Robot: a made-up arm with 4 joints.
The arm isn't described. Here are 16 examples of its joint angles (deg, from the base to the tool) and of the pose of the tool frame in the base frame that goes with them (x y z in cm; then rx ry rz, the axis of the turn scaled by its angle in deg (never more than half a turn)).
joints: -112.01 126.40 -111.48 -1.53
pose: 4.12 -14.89 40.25 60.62 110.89 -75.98
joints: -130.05 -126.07 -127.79 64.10
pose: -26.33 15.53 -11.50 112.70 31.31 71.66
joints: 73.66 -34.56 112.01 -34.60
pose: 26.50 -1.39 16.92 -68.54 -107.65 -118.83
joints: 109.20 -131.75 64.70 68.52
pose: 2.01 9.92 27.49 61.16 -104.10 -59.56
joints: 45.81 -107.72 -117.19 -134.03
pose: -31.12 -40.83 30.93 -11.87 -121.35 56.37
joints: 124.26 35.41 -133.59 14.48
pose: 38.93 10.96 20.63 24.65 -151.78 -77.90
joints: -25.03 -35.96 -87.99 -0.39
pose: -5.08 -53.55 -2.20 23.45 -11.72 51.10
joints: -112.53 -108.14 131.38 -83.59
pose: 14.74 29.74 -21.23 -96.85 111.15 -12.98
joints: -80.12 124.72 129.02 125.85
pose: -8.98 3.41 3.35 47.78 103.87 84.00
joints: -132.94 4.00 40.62 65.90
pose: -6.44 10.44 -3.38 130.63 73.26 60.22
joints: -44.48 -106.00 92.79 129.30
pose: -0.97 -7.32 0.64 -115.67 -3.38 64.70
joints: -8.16 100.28 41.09 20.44
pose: 0.29 -30.44 20.20 -3.19 14.35 59.62
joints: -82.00 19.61 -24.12 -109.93
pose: -1.13 10.98 -30.13 92.74 -114.19 -53.95
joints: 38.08 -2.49 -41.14 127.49
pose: 11.52 -31.34 33.80 -63.45 129.08 -20.97
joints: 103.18 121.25 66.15 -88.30
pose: -10.54 -5.49 54.00 -38.87 -16.11 89.91
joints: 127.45 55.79 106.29 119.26
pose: -1.47 4.02 29.01 -33.76 20.78 -108.65
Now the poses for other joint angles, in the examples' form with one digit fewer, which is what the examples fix.
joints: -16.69 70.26 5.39 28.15
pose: 9.1 -33.0 15.3 -1.2 15.5 66.2
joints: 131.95 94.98 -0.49 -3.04
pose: 17.9 25.0 37.6 -92.6 102.1 48.5
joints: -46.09 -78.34 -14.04 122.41
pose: -17.5 -15.1 -5.7 94.7 125.9 8.8
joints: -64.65 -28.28 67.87 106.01
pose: -4.0 -7.0 -0.2 127.3 122.6 -16.5
